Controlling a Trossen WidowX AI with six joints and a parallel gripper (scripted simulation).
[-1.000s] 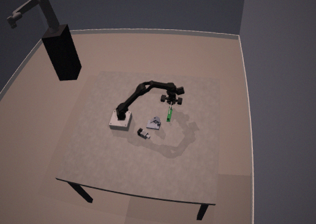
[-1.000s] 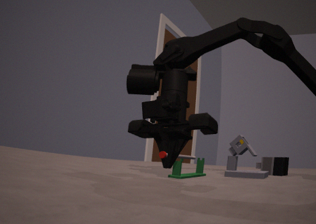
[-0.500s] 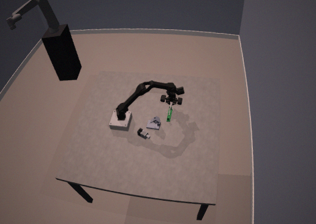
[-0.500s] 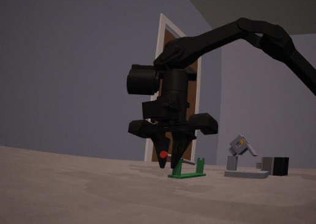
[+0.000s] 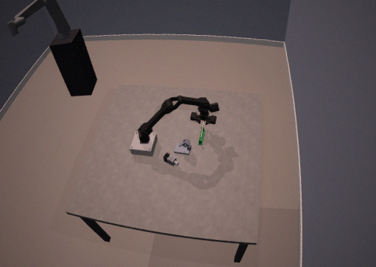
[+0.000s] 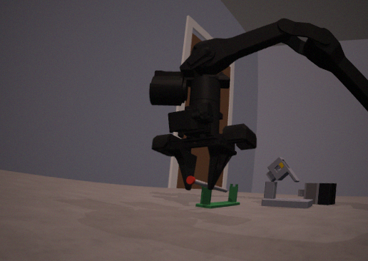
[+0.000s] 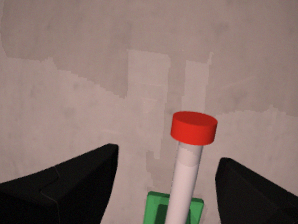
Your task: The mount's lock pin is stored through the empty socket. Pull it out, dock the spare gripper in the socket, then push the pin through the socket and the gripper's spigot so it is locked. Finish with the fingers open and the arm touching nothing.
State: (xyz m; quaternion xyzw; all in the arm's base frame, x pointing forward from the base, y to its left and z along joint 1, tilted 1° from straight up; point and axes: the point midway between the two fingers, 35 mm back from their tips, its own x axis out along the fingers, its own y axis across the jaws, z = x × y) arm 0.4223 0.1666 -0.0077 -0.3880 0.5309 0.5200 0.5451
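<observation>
The green cradle is 10 cm to the right of my gripper tip, 1 cm below it and 1 cm behind it. The rest, counted from my gripper tip: grey mount: 21 cm to the right, 13 cm behind, 2 cm above; then spare gripper: 32 cm to the right, 22 cm behind, 1 cm below.
</observation>
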